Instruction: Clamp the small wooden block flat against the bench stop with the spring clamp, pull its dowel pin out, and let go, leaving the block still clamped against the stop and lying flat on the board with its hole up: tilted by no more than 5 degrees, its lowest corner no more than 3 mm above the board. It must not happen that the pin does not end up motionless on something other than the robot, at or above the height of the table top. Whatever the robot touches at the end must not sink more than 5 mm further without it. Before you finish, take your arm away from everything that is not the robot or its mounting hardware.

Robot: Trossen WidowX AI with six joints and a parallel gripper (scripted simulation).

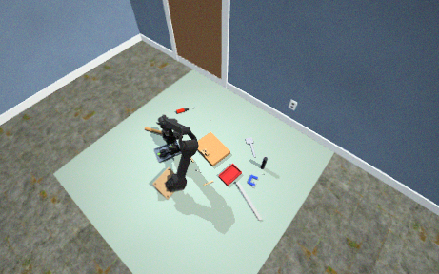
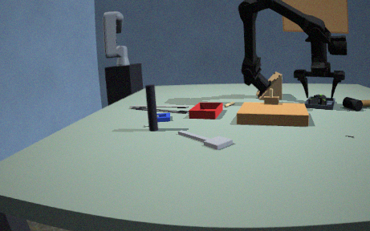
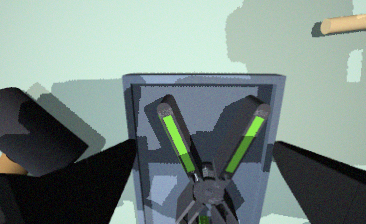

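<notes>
My hand is 6 cm above the blue-grey tray, 3 cm past it and 1 cm to the right of it. From my hand the other things lie so: screw (23 cm to the right, 6 cm below, 1 cm ahead); small wooden block (19 cm to the right, 12 cm ahead, 2 cm below); dowel pin (19 cm to the right, 12 cm ahead, 1 cm below).
</notes>
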